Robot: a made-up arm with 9 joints.
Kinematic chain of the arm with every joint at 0, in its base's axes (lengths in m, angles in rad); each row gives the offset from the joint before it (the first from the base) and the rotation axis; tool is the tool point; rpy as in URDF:
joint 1: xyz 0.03 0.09 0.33 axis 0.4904 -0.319 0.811
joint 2: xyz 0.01 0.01 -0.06 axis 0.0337 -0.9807 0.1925
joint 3: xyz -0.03 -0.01 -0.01 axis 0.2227 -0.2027 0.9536
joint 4: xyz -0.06 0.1 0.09 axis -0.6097 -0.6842 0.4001
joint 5: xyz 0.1 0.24 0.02 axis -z
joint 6: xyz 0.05 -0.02 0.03 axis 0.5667 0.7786 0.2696
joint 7: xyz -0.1 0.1 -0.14 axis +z
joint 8: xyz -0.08 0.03 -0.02 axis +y
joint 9: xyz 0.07 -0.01 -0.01 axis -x
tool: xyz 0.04 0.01 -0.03 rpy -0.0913 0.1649 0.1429
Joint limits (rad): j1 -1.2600..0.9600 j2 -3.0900..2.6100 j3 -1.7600..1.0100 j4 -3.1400..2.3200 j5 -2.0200..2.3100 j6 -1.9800..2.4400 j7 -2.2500..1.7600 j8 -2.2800..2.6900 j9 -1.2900..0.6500
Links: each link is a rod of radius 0.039 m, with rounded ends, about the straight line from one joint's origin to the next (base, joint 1, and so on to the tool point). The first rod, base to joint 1, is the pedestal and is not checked.
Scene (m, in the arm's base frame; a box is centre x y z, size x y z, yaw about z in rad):
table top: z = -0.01
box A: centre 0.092 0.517 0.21 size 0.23 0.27 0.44 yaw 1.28
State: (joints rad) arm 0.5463 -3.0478 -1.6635 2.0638 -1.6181 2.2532 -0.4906 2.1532 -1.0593
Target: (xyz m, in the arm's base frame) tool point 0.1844 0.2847 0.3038
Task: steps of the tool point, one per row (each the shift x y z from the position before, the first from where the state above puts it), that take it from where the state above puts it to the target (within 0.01 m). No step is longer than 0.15 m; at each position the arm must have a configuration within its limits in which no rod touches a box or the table.
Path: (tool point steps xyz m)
1: 0.0664 0.0438 -0.0703
2: 0.0698 0.0106 -0.0723
3: 0.0660 -0.0209 -0.0673
4: 0.0572 -0.0474 -0.0556
5: 0.1276 -0.0036 -0.0519
6: 0.1116 -0.0524 -0.0107
7: 0.0688 -0.0843 0.0219
8: 0.0150 -0.0926 0.0386
9: 0.0076 0.0530 0.0316
10: 0.0157 0.0530 0.0342
11: 0.0227 0.0533 0.0307
12: 0.0265 0.0541 0.0221

